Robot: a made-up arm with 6 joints. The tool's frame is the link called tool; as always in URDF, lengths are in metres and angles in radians. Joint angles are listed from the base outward. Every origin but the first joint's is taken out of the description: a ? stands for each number. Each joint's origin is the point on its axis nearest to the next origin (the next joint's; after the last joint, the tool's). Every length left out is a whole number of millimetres.
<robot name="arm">
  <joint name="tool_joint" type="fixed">
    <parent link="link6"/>
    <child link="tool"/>
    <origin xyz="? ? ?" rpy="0 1.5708 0"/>
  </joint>
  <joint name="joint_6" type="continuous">
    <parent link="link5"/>
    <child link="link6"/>
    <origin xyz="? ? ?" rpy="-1.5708 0 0"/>
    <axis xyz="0 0 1"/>
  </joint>
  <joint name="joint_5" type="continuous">
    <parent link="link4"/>
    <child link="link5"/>
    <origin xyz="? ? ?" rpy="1.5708 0 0"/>
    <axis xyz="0 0 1"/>
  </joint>
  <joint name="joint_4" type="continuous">
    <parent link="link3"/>
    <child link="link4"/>
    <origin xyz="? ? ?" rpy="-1.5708 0 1.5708"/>
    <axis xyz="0 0 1"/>
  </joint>
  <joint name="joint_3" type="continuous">
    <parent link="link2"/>
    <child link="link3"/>
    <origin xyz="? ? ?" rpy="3.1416 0 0"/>
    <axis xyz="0 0 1"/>
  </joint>
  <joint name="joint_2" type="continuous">
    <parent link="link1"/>
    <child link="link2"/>
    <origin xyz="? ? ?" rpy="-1.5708 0 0"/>
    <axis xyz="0 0 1"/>
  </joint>
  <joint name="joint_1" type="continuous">
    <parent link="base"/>
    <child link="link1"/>
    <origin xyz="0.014 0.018 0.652"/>
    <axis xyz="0 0 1"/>
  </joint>
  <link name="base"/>
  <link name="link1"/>
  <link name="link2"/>
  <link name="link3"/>
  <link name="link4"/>
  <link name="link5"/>
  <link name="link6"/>
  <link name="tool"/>
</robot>
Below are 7 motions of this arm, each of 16 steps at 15 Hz.
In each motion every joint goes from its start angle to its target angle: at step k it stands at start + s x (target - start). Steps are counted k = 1, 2, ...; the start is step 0. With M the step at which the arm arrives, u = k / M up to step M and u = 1 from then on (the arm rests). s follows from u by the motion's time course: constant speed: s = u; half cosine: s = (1 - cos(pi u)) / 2; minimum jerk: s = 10 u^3 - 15 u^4 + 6 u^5.
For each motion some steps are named. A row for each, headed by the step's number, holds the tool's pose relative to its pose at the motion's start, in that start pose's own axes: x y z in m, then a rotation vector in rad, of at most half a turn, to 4 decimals.
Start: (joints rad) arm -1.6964 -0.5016 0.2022 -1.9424 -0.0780 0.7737
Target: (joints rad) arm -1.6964 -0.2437 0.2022 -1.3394 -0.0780 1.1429
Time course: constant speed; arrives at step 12
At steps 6, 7, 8, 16:
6: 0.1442 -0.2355 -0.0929 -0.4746 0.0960 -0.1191
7: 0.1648 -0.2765 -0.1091 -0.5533 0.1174 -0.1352
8: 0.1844 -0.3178 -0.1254 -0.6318 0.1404 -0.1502
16: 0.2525 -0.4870 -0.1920 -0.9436 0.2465 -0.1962

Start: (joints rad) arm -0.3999 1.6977 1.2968 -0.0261 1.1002 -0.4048
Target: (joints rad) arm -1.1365 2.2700 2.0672 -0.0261 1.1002 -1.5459
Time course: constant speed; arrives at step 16
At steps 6, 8, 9, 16:
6: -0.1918 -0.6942 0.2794 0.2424 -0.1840 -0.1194
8: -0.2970 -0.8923 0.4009 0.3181 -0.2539 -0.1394
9: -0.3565 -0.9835 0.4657 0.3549 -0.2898 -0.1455
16: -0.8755 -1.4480 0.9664 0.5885 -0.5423 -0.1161

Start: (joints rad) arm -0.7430 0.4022 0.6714 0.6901 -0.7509 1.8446
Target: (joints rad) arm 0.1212 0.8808 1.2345 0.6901 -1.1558 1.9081
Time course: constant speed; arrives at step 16
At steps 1, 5, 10, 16:
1: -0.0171 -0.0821 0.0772 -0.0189 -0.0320 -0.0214
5: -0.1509 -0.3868 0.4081 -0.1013 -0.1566 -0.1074
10: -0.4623 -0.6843 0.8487 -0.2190 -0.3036 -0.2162
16: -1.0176 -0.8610 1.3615 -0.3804 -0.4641 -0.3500

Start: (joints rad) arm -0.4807 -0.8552 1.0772 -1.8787 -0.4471 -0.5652
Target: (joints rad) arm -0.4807 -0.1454 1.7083 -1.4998 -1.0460 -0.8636
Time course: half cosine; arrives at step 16
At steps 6, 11, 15, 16:
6: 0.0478 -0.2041 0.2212 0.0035 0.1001 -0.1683
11: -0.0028 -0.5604 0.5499 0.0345 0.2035 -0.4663
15: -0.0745 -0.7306 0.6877 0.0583 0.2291 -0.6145
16: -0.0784 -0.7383 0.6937 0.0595 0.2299 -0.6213

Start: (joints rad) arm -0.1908 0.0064 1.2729 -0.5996 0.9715 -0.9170
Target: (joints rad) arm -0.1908 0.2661 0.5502 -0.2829 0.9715 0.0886
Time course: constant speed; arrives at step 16
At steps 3, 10, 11, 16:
3: -0.1991 -0.2430 0.0288 -0.3036 0.1006 -0.1190
10: -0.7609 -0.6750 0.1851 -0.9644 0.4554 -0.3238
11: -0.8488 -0.7186 0.2165 -1.0512 0.5196 -0.3427
16: -1.3005 -0.8615 0.4009 -1.4433 0.8899 -0.3883

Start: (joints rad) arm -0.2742 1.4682 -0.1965 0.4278 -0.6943 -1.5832
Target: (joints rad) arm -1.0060 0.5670 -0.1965 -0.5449 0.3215 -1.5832
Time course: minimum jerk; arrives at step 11
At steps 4, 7, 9, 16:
4: -0.2835 -0.0450 0.3010 0.4114 0.1788 0.4746
7: -0.7234 -0.5978 0.9814 1.3128 0.2387 1.3223
9: -0.8268 -1.0322 1.1957 1.7438 0.1312 1.6428
16: -0.8409 -1.1348 1.2265 1.8372 0.0966 1.7049

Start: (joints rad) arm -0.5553 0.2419 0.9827 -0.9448 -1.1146 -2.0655
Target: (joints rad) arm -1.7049 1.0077 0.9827 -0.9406 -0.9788 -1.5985
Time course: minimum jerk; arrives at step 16
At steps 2, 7, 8, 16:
2: 0.0008 0.0301 0.0316 0.0031 -0.0140 0.0144
7: -0.3078 0.6414 0.8414 0.1068 -0.3237 0.3327
8: -0.5253 0.7678 1.1100 0.1521 -0.4153 0.4285
16: -1.8398 0.6751 2.1392 0.4164 -0.7550 0.8171

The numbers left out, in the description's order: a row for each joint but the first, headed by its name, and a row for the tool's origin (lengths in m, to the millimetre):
tool: 0.009 -0.007 0
joint_6: -0.02 -0.25 0
joint_5: -0.024 0 0
joint_4: 1.263 0.087 0
joint_3: -0.006 -1.22 0
joint_2: 0.161 0.01 0

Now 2 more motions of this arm.
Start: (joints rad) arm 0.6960 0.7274 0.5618 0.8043 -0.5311 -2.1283
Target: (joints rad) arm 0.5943 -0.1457 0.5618 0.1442 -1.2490 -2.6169
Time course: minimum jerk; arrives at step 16
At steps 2, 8, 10, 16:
2: -0.0217 0.0157 0.0160 0.0229 -0.0050 -0.0003
8: -0.7748 0.3168 0.4453 0.6839 -0.0356 -0.0128
10: -1.1691 0.3420 0.5968 0.9524 0.0232 -0.0287
16: -1.6653 0.2749 0.7300 1.2254 0.1462 -0.0638

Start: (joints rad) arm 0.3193 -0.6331 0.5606 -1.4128 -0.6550 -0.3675
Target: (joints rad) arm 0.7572 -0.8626 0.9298 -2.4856 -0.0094 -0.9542
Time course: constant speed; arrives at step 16
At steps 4, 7, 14, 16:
4: -0.1305 0.2975 -0.0621 0.3758 0.0230 0.3546
7: -0.2789 0.4954 -0.0772 0.6902 0.0838 0.5867
14: -0.7323 0.8272 -0.0132 1.4938 0.3694 0.9748
16: -0.8763 0.8846 0.0255 1.7327 0.4882 1.0343

